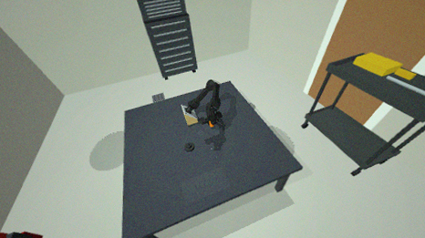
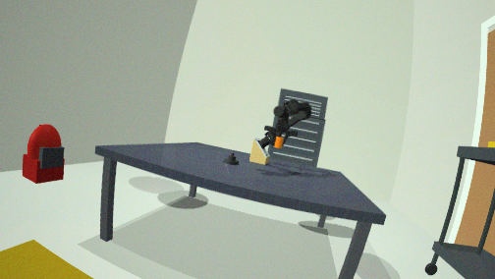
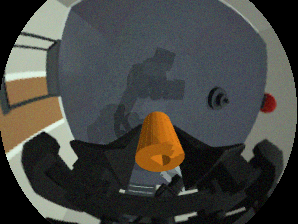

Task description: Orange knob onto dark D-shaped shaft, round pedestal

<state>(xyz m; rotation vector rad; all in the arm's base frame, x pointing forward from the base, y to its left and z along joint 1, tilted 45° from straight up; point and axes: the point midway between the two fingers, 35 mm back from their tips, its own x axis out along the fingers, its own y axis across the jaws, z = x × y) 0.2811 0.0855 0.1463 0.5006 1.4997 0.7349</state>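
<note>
Now: gripper tip 70 mm short of the dark shaft fixture, 230 mm to the left of it and 110 mm above it. From my gripper tip the other things lie so: orange knob: 20 mm above.
</note>
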